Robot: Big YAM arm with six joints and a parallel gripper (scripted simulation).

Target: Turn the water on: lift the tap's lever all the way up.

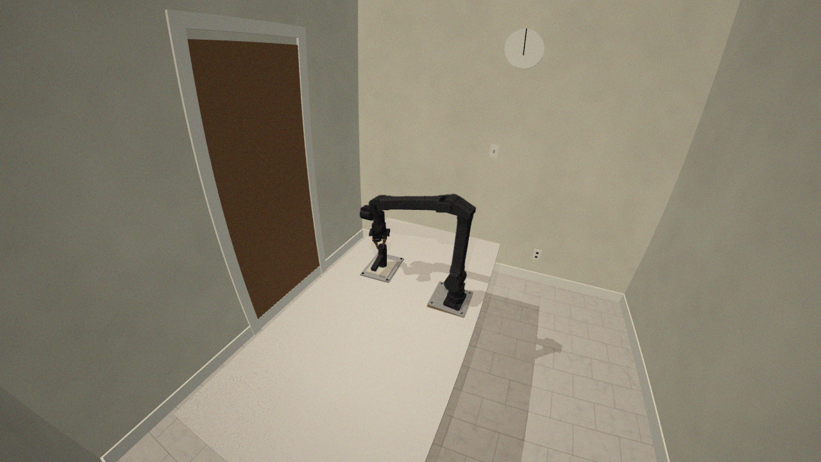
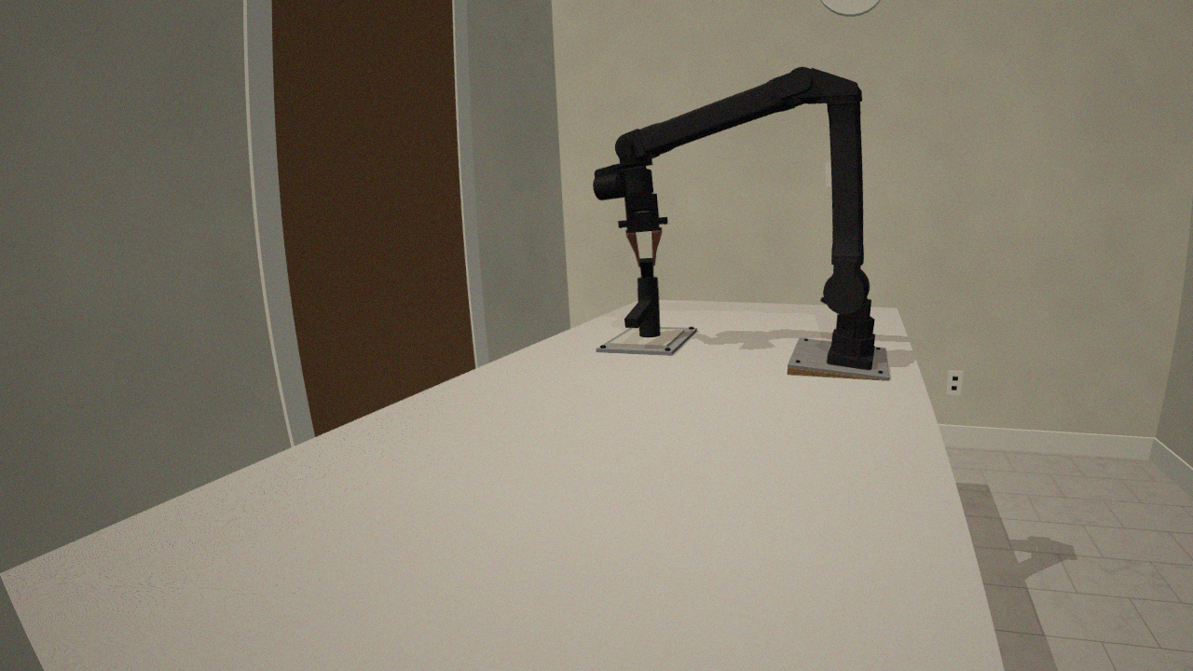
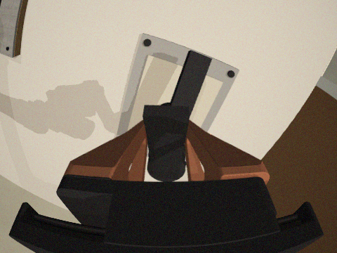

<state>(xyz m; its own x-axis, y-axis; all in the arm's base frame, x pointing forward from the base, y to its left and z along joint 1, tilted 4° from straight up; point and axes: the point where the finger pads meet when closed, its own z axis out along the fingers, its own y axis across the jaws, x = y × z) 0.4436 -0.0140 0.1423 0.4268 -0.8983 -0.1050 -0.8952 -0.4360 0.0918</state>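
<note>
My gripper is now 3 cm to the left of the lever, 2 cm above it and 1 cm short of it. Round my hand: black tap 8 cm below, 5 cm to the right, 2 cm ahead.
</note>
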